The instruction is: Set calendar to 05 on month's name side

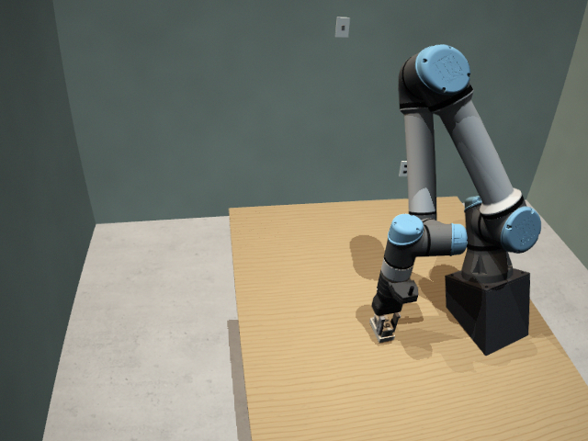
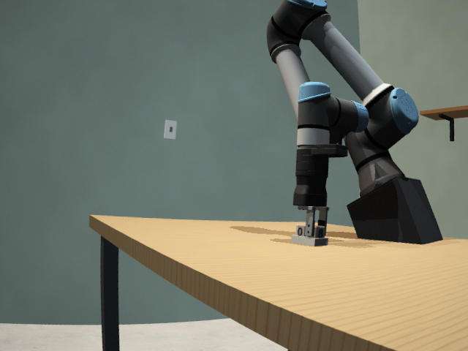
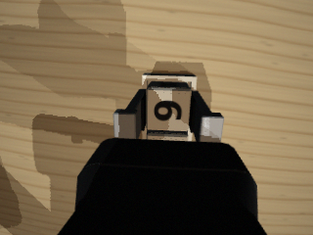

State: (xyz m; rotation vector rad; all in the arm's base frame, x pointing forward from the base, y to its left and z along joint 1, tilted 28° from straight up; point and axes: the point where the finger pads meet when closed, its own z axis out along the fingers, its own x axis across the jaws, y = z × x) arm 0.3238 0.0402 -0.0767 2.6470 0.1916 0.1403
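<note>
Now: the small calendar tray 2 cm to the right of my hand and 3 cm below it.
</note>
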